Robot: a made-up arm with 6 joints.
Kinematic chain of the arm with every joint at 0, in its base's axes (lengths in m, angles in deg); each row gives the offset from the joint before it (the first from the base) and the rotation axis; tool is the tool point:
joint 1: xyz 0 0 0.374 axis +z
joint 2: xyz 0 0 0 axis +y
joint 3: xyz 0 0 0.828 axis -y
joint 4: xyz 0 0 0 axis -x
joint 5: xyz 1.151 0 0 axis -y
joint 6: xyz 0 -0.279 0 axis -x
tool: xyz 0 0 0
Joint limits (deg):
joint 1: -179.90..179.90
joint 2: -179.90..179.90
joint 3: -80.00..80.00
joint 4: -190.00..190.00
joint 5: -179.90..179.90
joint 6: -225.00..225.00
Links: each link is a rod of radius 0.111 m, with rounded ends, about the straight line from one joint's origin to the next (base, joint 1, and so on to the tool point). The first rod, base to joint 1, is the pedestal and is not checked.
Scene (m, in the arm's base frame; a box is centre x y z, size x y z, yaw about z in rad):
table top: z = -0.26
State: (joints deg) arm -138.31 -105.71 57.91 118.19 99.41 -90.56
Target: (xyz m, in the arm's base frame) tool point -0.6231 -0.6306 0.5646
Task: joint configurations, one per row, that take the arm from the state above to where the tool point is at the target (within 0.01 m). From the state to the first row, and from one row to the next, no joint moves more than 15 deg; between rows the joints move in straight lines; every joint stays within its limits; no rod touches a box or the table.
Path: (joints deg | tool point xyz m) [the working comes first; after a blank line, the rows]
Joints at the target: -146.58 -8.29 -51.16 131.03 99.41 -90.56
Straight joint move there: clear.

1: -139.34 -93.53 44.28 119.80 99.41 -90.56 | 1.4875 1.0949 0.9166
2: -140.38 -81.36 30.64 121.40 99.41 -90.56 | 1.2255 0.8258 1.4764
3: -141.41 -69.18 17.01 123.01 99.41 -90.56 | 0.8224 0.4618 1.8323
4: -142.45 -57.00 3.38 124.61 99.41 -90.56 | 0.3544 0.0725 1.9390
5: -143.48 -44.82 -10.26 126.22 99.41 -90.56 | -0.0920 -0.2733 1.7996
6: -144.51 -32.65 -23.89 127.82 99.41 -90.56 | -0.4359 -0.5209 1.4643
7: -145.55 -20.47 -37.52 129.43 99.41 -90.56 | -0.6205 -0.6406 1.0183
8: -146.58 -8.29 -51.16 131.03 99.41 -90.56 | -0.6231 -0.6306 0.5645

